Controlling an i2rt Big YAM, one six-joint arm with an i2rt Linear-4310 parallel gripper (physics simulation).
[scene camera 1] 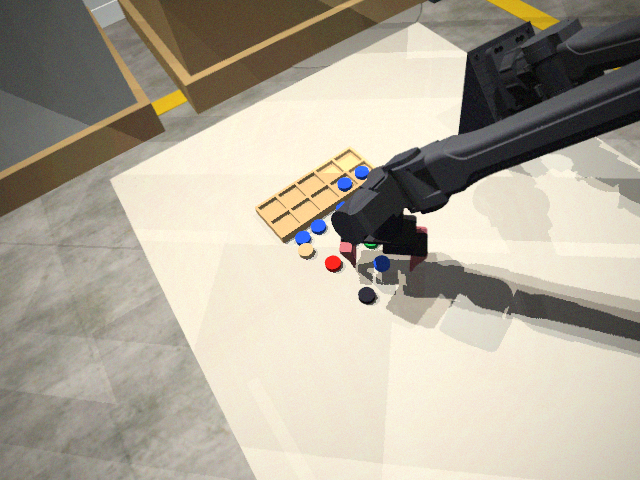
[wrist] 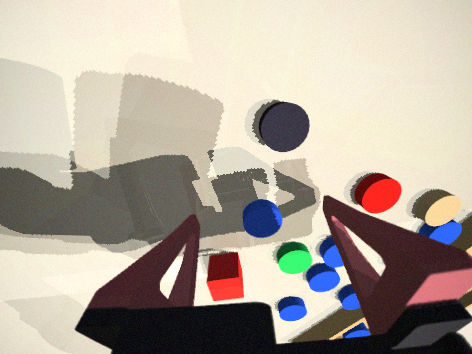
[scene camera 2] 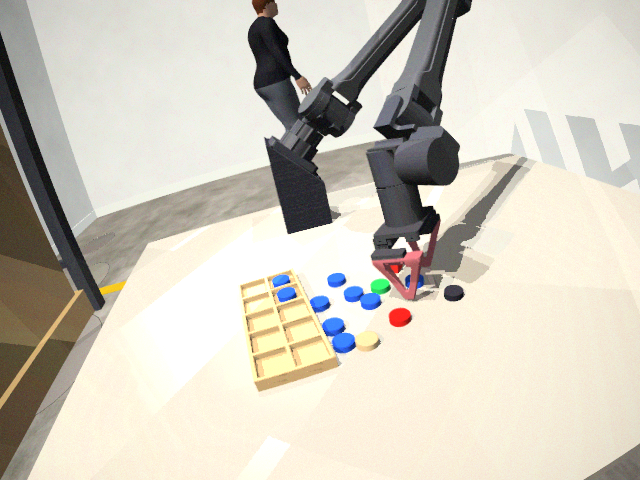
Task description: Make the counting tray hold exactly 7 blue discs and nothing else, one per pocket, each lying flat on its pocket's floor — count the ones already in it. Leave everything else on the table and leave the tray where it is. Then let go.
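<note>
My gripper is here in the scene, and I see it in scene camera 1 and in the wrist view as well. A tan disc rests on the table, and a red disc rests on the table too. There is also a wooden counting tray.
</note>
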